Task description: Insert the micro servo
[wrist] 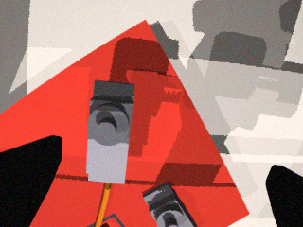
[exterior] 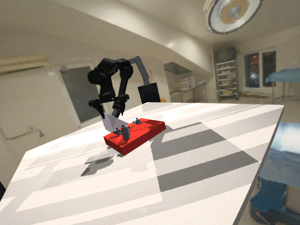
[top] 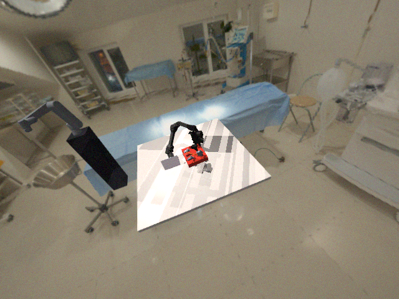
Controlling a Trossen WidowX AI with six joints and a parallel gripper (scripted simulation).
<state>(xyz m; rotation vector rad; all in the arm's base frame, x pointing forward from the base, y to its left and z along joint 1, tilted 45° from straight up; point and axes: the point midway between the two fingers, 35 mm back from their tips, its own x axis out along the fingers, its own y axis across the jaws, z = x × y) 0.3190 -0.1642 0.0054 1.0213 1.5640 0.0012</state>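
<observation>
Now: gripper tip 10 mm past the red robot deck, 110 mm to the right of it and 150 mm above it.
</observation>
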